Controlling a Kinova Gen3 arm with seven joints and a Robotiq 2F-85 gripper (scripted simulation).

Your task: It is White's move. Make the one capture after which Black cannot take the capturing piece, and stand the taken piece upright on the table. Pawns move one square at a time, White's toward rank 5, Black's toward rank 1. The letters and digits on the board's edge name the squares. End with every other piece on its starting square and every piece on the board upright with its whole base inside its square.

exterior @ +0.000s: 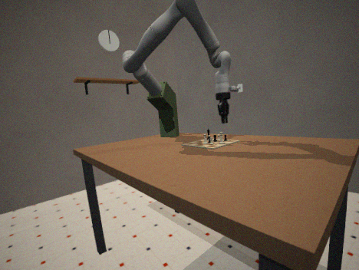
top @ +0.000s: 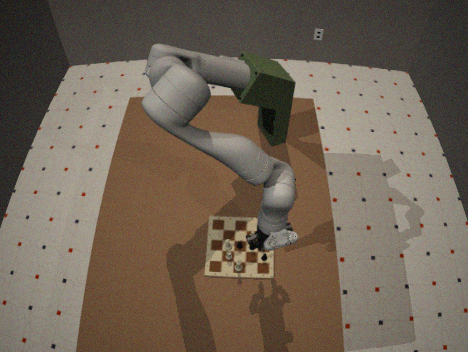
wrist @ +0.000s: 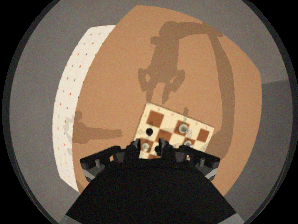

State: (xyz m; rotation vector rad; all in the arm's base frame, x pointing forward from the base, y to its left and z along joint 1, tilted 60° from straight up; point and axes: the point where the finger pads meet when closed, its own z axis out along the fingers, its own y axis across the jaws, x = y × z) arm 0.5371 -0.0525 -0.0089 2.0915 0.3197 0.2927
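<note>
The chessboard is 11 cm below my hand, 7 cm to the right of it and 6 cm behind it. From my hand the other things lie so: tall black piece 11 cm behind, 8 cm below, 2 cm to the left.
</note>
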